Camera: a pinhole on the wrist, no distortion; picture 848 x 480 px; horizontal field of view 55.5 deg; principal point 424.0 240.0 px. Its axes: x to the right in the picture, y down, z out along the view. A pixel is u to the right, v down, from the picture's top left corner.
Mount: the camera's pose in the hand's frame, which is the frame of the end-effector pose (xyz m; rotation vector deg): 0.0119 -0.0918 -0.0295 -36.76 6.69 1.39
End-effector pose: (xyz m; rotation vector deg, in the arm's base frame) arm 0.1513 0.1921 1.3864 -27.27 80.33 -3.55
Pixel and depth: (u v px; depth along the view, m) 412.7 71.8 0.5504
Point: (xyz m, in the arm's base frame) 0.5848 0.4381 1.3157
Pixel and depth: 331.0 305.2 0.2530
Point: 0.2901 0.3051 1.3671
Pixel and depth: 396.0 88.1 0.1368
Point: 0.2534 0.1843 1.3849
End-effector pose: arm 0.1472 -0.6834 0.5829 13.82 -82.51 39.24
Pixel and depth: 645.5 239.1 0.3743
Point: -0.1408 -0.6767 0.7339
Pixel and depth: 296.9 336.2 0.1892
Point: 0.0331 -0.7123 0.5894
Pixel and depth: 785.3 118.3 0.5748
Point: -0.3308 -0.6923 0.9217
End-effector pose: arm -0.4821 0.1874 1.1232 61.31 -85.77 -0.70
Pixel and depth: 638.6 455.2 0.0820
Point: -0.4763 0.1371 1.1350
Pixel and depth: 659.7 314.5 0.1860
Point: -0.5681 0.0990 1.1798
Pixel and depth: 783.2 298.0 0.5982
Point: -0.9111 -0.0609 1.4490
